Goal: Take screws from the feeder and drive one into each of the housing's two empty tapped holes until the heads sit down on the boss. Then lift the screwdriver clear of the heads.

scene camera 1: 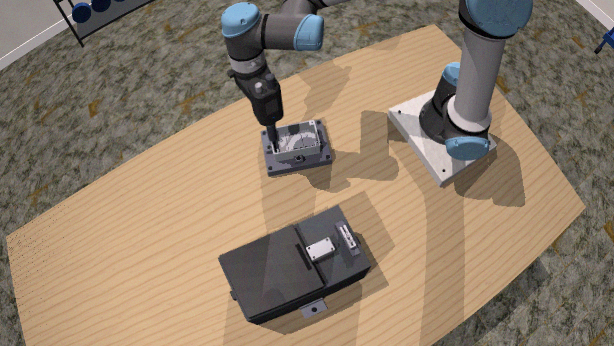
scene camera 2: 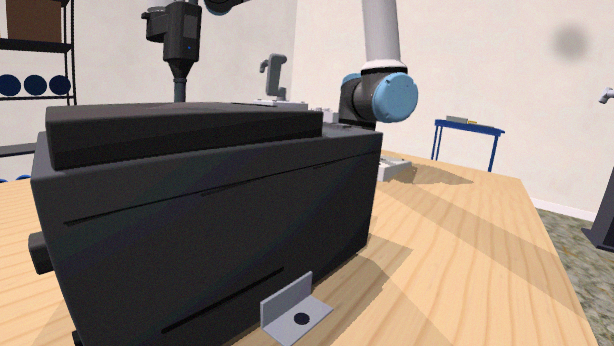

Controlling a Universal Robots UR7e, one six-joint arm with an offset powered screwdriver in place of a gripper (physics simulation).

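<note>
My screwdriver (scene camera 1: 274, 147) (scene camera 2: 180, 91) is upright. In scene camera 1 its thin bit end is at the near-left corner of the open grey housing (scene camera 1: 296, 152). Whether the tip touches the boss and whether a screw is on it is too small to tell. The housing sits on a dark fixture plate (scene camera 1: 281, 167). In scene camera 2 the tip and the housing are hidden behind the black screw feeder (scene camera 1: 272, 272) (scene camera 2: 215, 220). The feeder's screw rail (scene camera 1: 347, 236) is at its right end. The tapped holes and any screw heads in them cannot be made out.
The feeder stands in front of the housing, with a small bracket (scene camera 1: 314, 309) (scene camera 2: 286, 320) at its side. The robot's white base plate (scene camera 1: 420, 145) is to the right of the housing. A shelf rack (scene camera 2: 35, 46) and a blue table (scene camera 2: 470, 126) stand in the background.
</note>
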